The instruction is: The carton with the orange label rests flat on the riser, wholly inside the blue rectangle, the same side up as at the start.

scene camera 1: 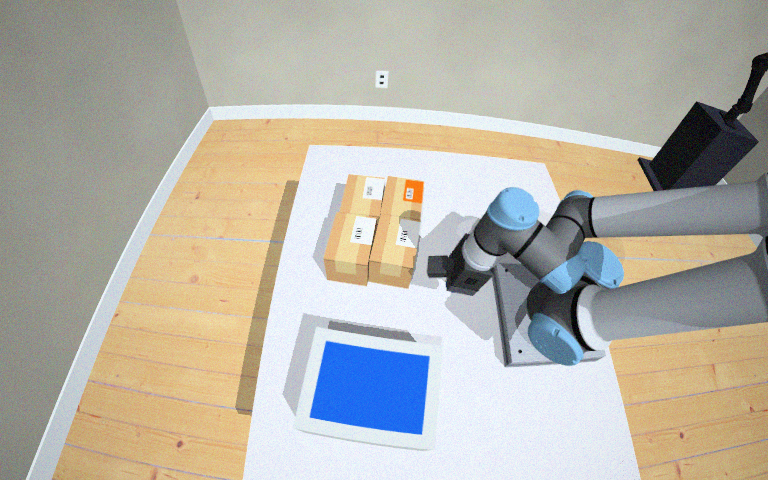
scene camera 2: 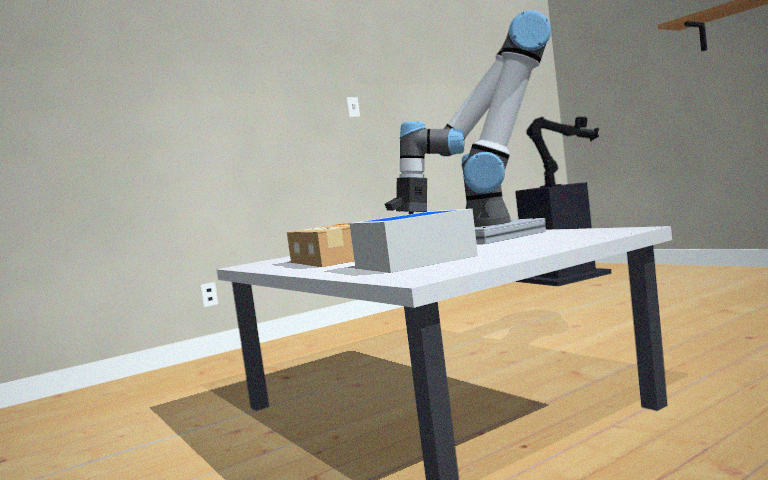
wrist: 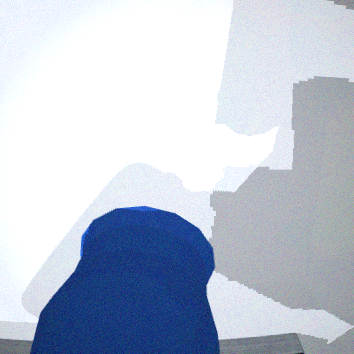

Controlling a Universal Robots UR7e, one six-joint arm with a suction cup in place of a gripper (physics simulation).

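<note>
The carton with the orange label lies flat on the table at the back right of a close group of cartons in scene camera 1. Its label faces up. The label does not show in scene camera 2. The pale grey riser stands apart from the cartons, with the blue rectangle bare on its top. My gripper, a blue suction cup, has suction on and holds nothing. It hangs above the table to the right of the cartons in scene camera 1; its tool body hides the cup there.
Three white-labelled cartons stand against the orange-labelled one, to its left and in front. The arm's grey base plate is right of the tool. A black pedestal stands beyond the table.
</note>
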